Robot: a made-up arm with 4 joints. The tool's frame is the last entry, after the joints.
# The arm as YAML. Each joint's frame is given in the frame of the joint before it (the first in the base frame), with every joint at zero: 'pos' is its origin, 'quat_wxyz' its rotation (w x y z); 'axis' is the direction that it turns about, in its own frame. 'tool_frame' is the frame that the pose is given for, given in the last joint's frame.
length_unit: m
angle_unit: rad
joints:
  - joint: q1
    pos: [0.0, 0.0, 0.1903]
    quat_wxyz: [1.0, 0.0, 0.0, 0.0]
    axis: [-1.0, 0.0, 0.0]
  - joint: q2
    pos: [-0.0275, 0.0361, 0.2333]
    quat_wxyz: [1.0, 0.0, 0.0, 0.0]
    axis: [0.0, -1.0, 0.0]
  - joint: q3
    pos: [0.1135, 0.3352, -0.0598]
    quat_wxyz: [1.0, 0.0, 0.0, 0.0]
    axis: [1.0, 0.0, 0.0]
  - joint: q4
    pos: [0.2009, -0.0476, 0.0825]
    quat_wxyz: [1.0, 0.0, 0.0, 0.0]
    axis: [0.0, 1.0, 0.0]
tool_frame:
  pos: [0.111, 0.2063, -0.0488]
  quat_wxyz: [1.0, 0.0, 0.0, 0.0]
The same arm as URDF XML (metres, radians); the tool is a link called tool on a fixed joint. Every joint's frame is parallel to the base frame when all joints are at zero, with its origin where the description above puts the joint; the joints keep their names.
<robot name="arm">
<joint name="q1" type="continuous"><parent link="base_link"/><child link="link1"/><origin xyz="0.0000 0.0000 0.1903" rpy="0.0000 0.0000 0.0000"/><axis xyz="-1 0 0"/></joint>
<joint name="q2" type="continuous"><parent link="link1"/><child link="link2"/><origin xyz="-0.0275 0.0361 0.2333" rpy="0.0000 0.0000 0.0000"/><axis xyz="0 -1 0"/></joint>
<joint name="q3" type="continuous"><parent link="link2"/><child link="link3"/><origin xyz="0.1135 0.3352 -0.0598" rpy="0.0000 0.0000 0.0000"/><axis xyz="1 0 0"/></joint>
<joint name="q4" type="continuous"><parent link="link3"/><child link="link4"/><origin xyz="0.2009 -0.0476 0.0825" rpy="0.0000 0.0000 0.0000"/><axis xyz="0 1 0"/></joint>
<joint name="tool_joint" type="fixed"><parent link="link4"/><child link="tool"/><origin xyz="0.1110 0.2063 -0.0488" rpy="0.0000 0.0000 0.0000"/></joint>
<link name="base_link"/>
<link name="link1"/>
<link name="link2"/>
<link name="link3"/>
<link name="link4"/>
<link name="tool"/>
</robot>

